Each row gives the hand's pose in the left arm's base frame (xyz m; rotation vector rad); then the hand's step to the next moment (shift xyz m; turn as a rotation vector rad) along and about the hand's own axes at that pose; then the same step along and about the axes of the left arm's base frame.
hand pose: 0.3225 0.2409 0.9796 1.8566 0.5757 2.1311
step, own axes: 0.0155 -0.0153 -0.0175 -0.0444 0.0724 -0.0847
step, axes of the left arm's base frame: -0.0206 0.0182 0.0049 -0.0721 -0.0946 -0.0155
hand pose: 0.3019 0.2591 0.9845 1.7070 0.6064 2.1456
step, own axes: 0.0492 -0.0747 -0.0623 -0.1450 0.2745 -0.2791
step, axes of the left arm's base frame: -0.0722 0.0811 -0.0097 -0.2376 -0.3418 -0.0312
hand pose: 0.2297 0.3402 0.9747 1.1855 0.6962 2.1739
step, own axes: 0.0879 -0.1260 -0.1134 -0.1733 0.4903 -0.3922
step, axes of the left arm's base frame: -0.1091 0.1298 -0.0879 -0.3713 -0.5334 0.0436
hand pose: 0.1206 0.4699 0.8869 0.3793 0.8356 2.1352
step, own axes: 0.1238 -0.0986 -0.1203 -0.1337 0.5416 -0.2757
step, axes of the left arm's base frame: -0.0847 0.0886 -0.1565 -0.3659 -0.4759 0.1638
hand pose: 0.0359 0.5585 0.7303 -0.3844 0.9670 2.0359
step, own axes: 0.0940 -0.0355 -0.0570 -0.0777 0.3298 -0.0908
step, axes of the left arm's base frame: -0.0333 0.0221 -0.1084 -0.2196 -0.2299 0.1483
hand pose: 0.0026 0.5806 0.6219 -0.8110 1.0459 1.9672
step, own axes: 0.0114 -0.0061 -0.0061 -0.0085 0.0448 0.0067
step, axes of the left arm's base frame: 0.0003 0.0007 -0.0143 -0.0343 -0.0141 0.0274
